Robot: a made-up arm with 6 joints.
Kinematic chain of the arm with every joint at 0, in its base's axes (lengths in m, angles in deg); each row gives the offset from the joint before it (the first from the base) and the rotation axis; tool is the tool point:
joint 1: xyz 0 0 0.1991 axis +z
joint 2: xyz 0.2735 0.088 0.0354 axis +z
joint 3: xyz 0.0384 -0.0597 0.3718 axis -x
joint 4: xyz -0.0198 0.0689 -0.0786 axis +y
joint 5: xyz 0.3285 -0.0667 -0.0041 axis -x
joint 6: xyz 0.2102 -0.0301 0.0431 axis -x
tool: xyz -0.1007 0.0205 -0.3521
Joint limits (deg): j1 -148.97..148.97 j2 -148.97..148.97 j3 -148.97..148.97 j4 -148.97..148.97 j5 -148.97..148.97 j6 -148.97..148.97
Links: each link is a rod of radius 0.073 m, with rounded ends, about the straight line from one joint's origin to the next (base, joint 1, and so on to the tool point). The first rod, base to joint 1, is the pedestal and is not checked.
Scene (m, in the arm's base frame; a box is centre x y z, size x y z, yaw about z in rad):
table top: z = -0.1
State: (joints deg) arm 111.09 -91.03 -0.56 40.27 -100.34 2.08
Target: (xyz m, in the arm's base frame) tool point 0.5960 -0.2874 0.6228
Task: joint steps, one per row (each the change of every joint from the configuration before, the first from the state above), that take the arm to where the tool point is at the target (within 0.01 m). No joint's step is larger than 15 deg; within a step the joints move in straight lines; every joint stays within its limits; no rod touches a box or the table.
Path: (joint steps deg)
1: -14.69 0.32 -4.15 -2.62 -1.39 -0.56
2: -14.69 0.31 -4.15 -2.62 -1.39 -0.56
3: -14.69 0.32 -4.15 -2.62 -1.40 -0.56
4: -14.70 0.31 -4.14 -2.62 -1.39 -0.56
5: -14.69 0.32 -4.15 -2.62 -1.39 -0.56
6: -14.69 0.31 -4.15 -2.62 -1.39 -0.56
7: -14.69 0.32 -4.15 -2.62 -1.40 -0.56

